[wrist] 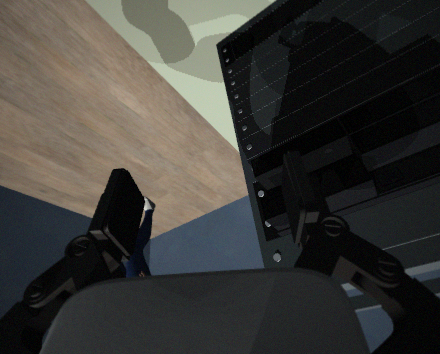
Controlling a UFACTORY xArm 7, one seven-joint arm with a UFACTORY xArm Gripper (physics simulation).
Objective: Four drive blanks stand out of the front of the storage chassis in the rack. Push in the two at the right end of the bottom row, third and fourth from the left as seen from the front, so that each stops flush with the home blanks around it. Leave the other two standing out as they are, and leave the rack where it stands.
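Frame: origin at the arm's base, x right, y back, z down, level; metres.
Seen in the pictures: gripper, fingertip midpoint: point(207, 176).
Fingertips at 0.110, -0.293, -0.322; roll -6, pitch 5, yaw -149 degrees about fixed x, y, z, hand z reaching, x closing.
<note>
Offsets run from my fingertips to a thing's top centre, as dx, dy, dz. "*": to the spot under its first point. Level surfaces: height alone.
The rack point(255, 212) fills the right of the wrist view, with screws down its near edge. The dark storage chassis {* -0.101, -0.182, +0.046} point(400, 170) sits in it, below ribbed panels in the picture. Block-like drive blanks stand out of its front; one blank {-0.016, -0.200, +0.030} point(352, 194) shows a paler face right of my right finger, and another blank {-0.016, -0.200, +0.087} point(327, 152) shows above it. Deep shadow hides which row and column each is in. My gripper point(207, 176) is open and empty. Its right finger overlaps the chassis's left part in the view and hides some of it; its left finger is over the background. Contact cannot be told.
Dark ribbed panels point(320, 95) fill the rack above the chassis in the view. A wooden surface point(100, 100), a patterned pale green surface {dz +0.559} point(200, 65) and a blue surface point(200, 240) lie behind. A person's dark blue leg point(144, 245) with a white shoe point(148, 204) shows beside my left finger.
</note>
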